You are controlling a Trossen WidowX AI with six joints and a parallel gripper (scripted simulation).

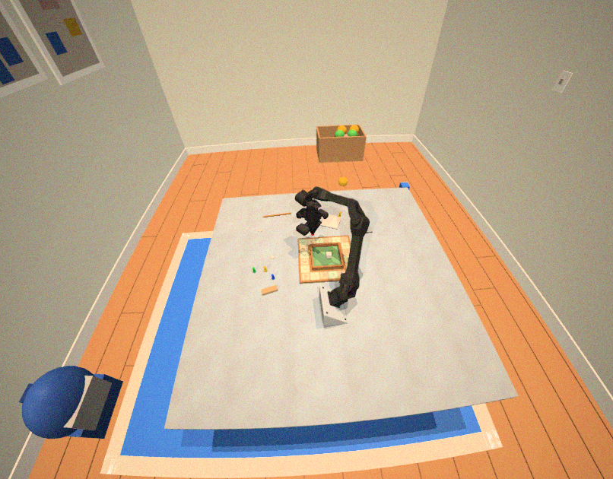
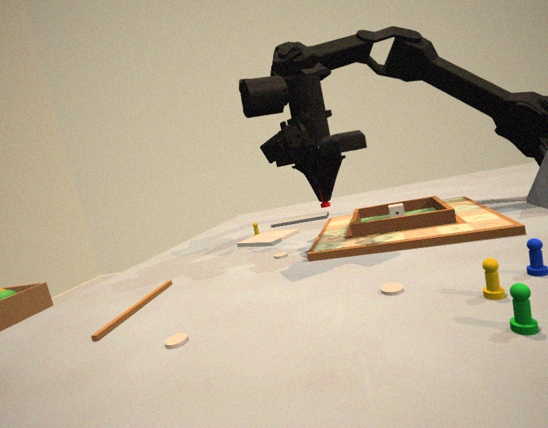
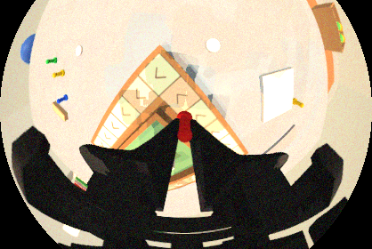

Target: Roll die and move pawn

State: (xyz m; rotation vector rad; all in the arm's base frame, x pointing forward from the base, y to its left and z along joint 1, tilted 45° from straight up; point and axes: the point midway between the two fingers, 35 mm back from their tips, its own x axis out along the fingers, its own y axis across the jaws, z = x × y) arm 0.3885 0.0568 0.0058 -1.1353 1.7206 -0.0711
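The white die lies 12 cm behind my gripper tip, 7 cm to the right of it and 5 cm below it. The rest, counted from my gripper tip: red pawn (1 cm above); then blue pawn (23 cm to the left, 20 cm behind, 6 cm below); then flat card (15 cm ahead, 13 cm to the right, 7 cm below).
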